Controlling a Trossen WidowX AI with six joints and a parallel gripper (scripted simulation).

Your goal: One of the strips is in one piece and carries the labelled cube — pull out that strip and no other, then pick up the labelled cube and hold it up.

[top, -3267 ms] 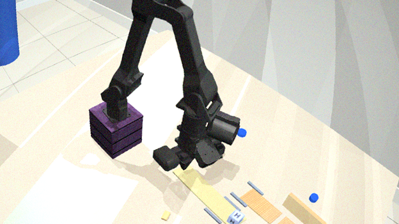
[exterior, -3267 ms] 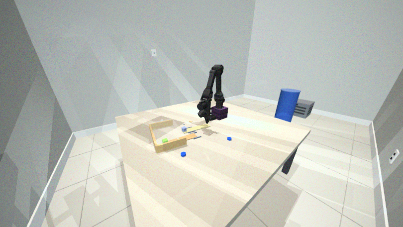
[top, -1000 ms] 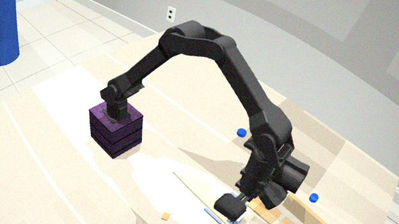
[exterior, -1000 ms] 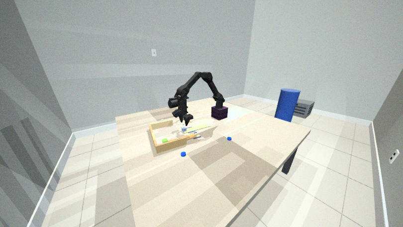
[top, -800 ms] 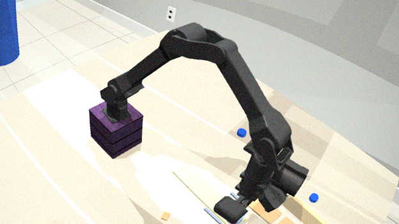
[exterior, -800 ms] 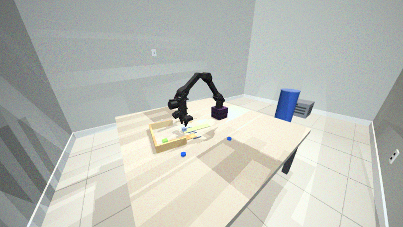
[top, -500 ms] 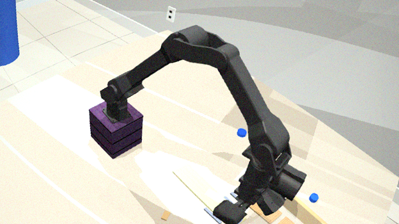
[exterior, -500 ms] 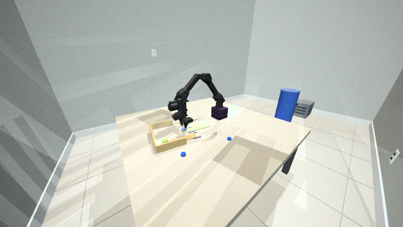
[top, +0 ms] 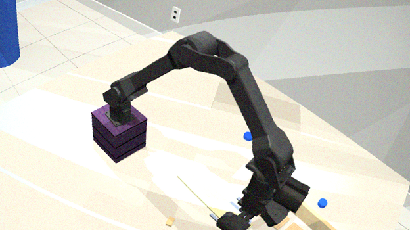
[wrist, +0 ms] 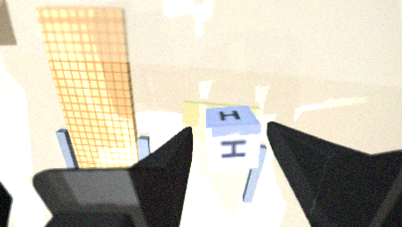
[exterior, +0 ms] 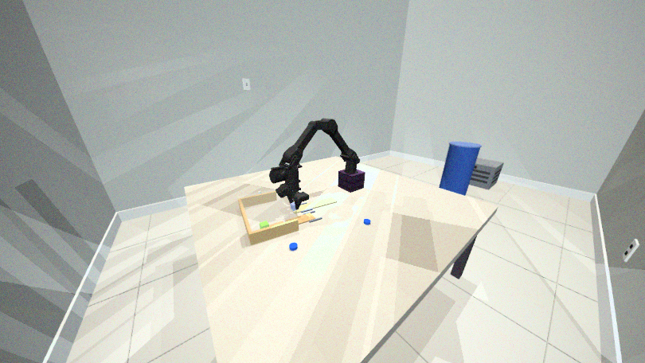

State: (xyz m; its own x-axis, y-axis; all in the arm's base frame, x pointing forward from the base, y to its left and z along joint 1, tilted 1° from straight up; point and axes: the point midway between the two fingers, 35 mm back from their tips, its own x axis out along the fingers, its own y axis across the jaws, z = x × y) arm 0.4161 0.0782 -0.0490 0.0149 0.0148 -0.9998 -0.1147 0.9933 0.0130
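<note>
Now: gripper tip 12 cm past the yellow chip, 13 cm to the left of it and 1 cm above it. Also, from my gripper tip: light blue cube (1 cm above).
</note>
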